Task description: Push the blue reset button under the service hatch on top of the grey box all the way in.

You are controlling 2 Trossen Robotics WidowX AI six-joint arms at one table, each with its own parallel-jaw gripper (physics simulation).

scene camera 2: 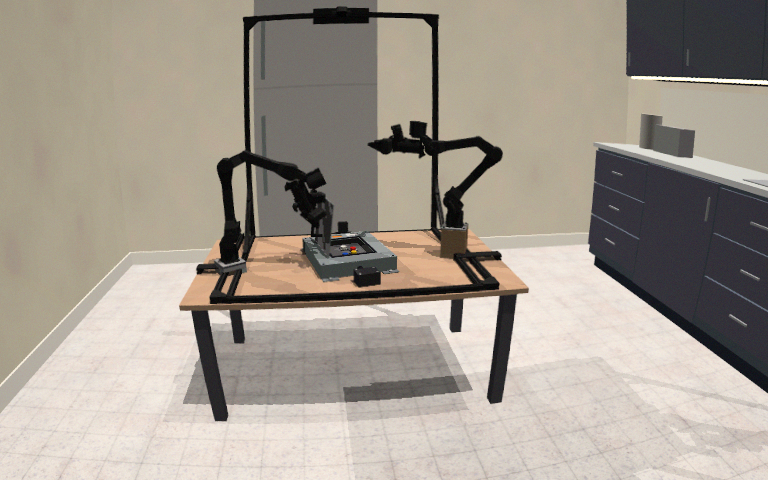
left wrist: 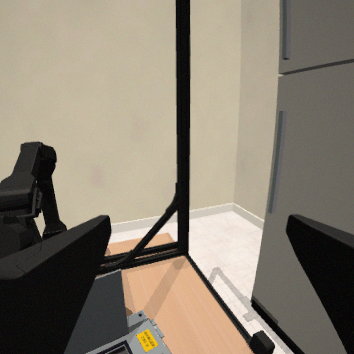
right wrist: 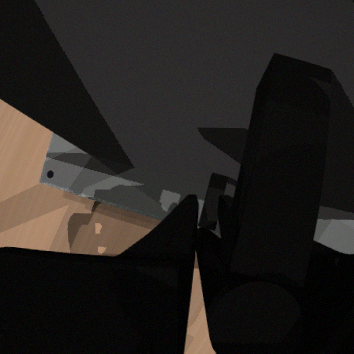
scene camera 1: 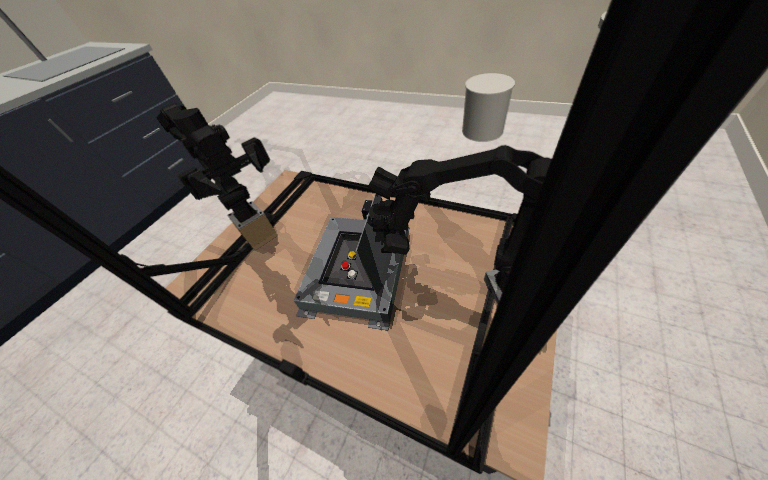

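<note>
The grey box sits on the table. Its hatch stands nearly upright beside the open recess. The blue button shows in the recess in scene camera 2; the hatch hides it in scene camera 1, and its depth cannot be told. My right gripper is at the hatch's outer face, shut on its dark handle. My left gripper is open and empty, high above the table and away from the box.
Yellow, red and white buttons sit in the recess. A small black block stands beside the box. A brown block is at the left arm's base. A black frame surrounds the table.
</note>
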